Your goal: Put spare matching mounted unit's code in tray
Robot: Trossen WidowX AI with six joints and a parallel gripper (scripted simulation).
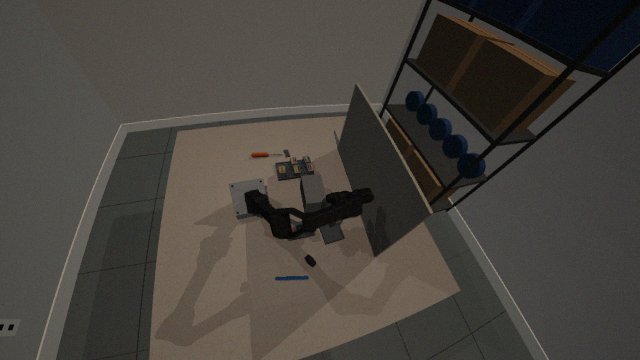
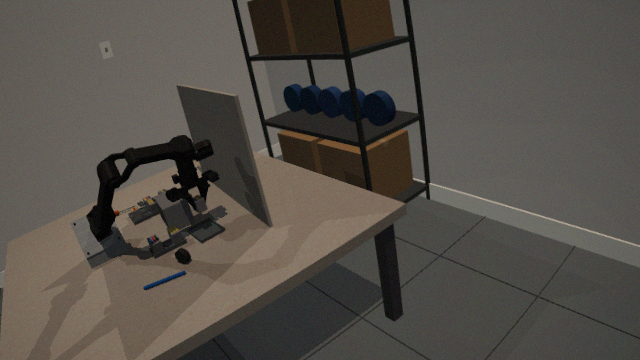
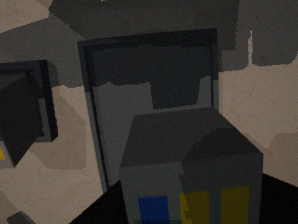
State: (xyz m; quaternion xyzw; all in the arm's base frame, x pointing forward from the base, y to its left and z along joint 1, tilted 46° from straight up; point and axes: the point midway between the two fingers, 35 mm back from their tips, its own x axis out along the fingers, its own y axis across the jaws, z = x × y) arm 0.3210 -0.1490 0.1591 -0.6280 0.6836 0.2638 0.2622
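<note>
My gripper tip is 90 mm above the shallow tray and 10 mm past it. Round my gripper tip: black tape roll 160 mm behind, 120 mm to the right, 70 mm below; grey spare 20 mm above; grey mounted unit 200 mm to the left, 40 mm below, 30 mm behind.
</note>
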